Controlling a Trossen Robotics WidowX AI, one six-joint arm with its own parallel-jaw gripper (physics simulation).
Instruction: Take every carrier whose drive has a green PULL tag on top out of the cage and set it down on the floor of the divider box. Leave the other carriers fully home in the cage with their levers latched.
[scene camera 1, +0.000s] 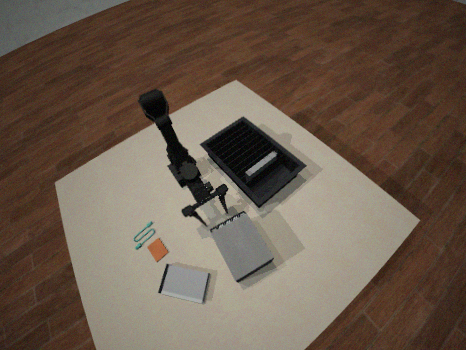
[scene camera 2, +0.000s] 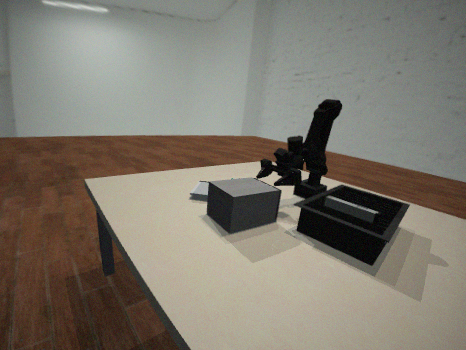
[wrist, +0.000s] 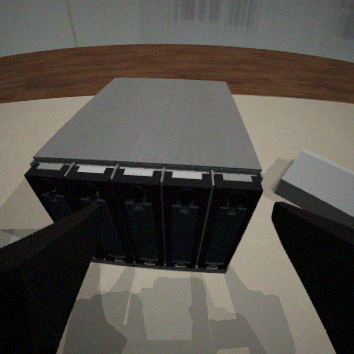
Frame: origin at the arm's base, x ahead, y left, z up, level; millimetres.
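Seen in the pictures: gripper, fingertip midpoint: (scene camera 1: 217, 220) (scene camera 2: 265, 181) (wrist: 188, 211); arm's base, origin of the base link: (scene camera 2: 313, 183).
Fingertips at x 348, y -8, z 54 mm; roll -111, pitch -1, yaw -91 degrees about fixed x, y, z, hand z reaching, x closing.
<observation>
Pixels of each thing's top centre, then the offset from my fingertips to it. "*": a spot on its surface instead. Level surfaces: height alone.
- grey cage, middle of its top: (wrist: 158, 107) (scene camera 2: 245, 185) (scene camera 1: 240, 243) 117 mm ahead, 19 mm left, 4 mm up
- black divider box, middle of its top: (scene camera 2: 358, 204) (scene camera 1: 250, 154) 181 mm back, 284 mm left, 23 mm down
- light grey bar, surface spot: (scene camera 2: 351, 208) (scene camera 1: 265, 165) * 88 mm back, 294 mm left, 13 mm down
- flat grey case, middle of its top: (wrist: 350, 189) (scene camera 1: 183, 282) (scene camera 2: 207, 187) 96 mm ahead, 231 mm right, 88 mm down
- orange square, surface spot: (scene camera 1: 158, 249) * 79 mm back, 265 mm right, 110 mm down
- teal cable, middle of its top: (scene camera 1: 143, 234) 172 mm back, 296 mm right, 106 mm down
- table, its level: 114 mm down
The grey cage (scene camera 1: 242, 247) (scene camera 2: 244, 205) (wrist: 160, 120) stands on the table. Several dark carriers (wrist: 138, 225) sit side by side in its front, each with a pale strip at its top edge. Their lever positions are too dark to tell, and no green PULL tag shows. My gripper (scene camera 1: 216, 219) (scene camera 2: 267, 180) (wrist: 188, 211) is wide open and empty, in front of the carrier faces. In the wrist view its left finger overlaps the left carriers and its right finger is to the right of the cage. The black divider box (scene camera 1: 281, 183) (scene camera 2: 340, 240) has slots and an open compartment.
A light grey bar (scene camera 1: 261, 164) (scene camera 2: 351, 208) lies across the divider box. A flat grey case (scene camera 1: 185, 283) (scene camera 2: 199, 190) (wrist: 325, 182) lies beside the cage. An orange square (scene camera 1: 158, 249) and a teal cable (scene camera 1: 145, 234) lie on the table (scene camera 1: 115, 190).
</observation>
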